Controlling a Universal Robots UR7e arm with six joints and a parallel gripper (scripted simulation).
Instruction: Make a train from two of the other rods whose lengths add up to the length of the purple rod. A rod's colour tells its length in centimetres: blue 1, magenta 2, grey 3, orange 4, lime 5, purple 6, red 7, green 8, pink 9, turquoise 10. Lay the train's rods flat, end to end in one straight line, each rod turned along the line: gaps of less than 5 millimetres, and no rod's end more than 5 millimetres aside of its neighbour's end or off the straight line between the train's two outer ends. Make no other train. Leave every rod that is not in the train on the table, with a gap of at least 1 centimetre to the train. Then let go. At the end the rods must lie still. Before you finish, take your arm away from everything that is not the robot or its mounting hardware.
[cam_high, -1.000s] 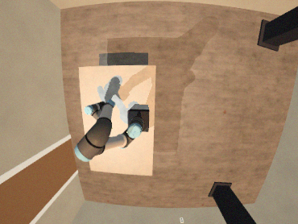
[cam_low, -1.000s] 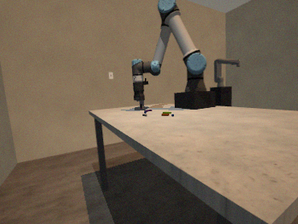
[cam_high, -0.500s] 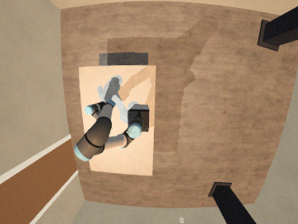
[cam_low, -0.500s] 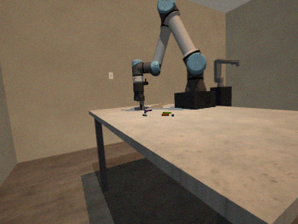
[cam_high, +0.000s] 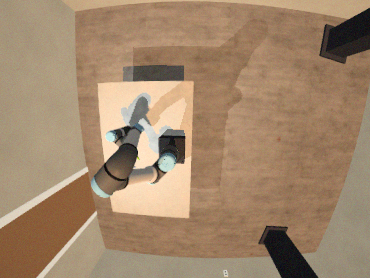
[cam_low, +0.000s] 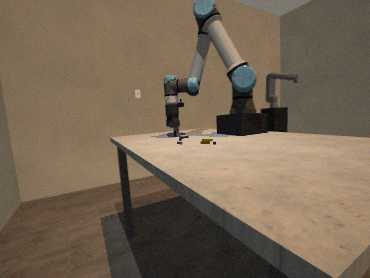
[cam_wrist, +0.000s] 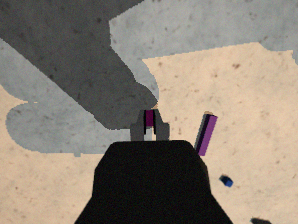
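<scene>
Now: hand 10 mm above the magenta rod. Also, from my hand: grey rod: 270 mm to the left, 80 mm ahead, 10 mm below; lime rod: 270 mm to the left, 60 mm behind, 10 mm below; purple rod: 80 mm to the left, 20 mm behind, 10 mm below.
</scene>
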